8 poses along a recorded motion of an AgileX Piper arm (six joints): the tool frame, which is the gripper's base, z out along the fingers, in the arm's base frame.
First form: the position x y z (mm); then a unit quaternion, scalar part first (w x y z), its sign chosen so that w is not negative.
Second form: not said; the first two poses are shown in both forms.
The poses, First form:
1: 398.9 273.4 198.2 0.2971 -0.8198 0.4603 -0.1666
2: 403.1 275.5 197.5 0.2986 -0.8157 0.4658 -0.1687
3: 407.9 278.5 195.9 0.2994 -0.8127 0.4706 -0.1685
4: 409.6 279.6 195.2 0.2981 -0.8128 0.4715 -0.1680
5: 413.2 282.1 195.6 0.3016 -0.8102 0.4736 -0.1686
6: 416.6 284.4 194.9 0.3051 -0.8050 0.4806 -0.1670
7: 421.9 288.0 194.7 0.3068 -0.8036 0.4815 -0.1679
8: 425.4 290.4 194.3 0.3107 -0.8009 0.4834 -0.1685
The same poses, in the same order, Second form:
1: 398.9 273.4 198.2 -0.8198 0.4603 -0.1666 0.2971
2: 403.1 275.5 197.5 -0.8157 0.4658 -0.1687 0.2986
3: 407.9 278.5 195.9 -0.8127 0.4706 -0.1685 0.2994
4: 409.6 279.6 195.2 -0.8128 0.4715 -0.1680 0.2981
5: 413.2 282.1 195.6 -0.8102 0.4736 -0.1686 0.3016
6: 416.6 284.4 194.9 -0.8050 0.4806 -0.1670 0.3051
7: 421.9 288.0 194.7 -0.8036 0.4815 -0.1679 0.3068
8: 425.4 290.4 194.3 -0.8009 0.4834 -0.1685 0.3107
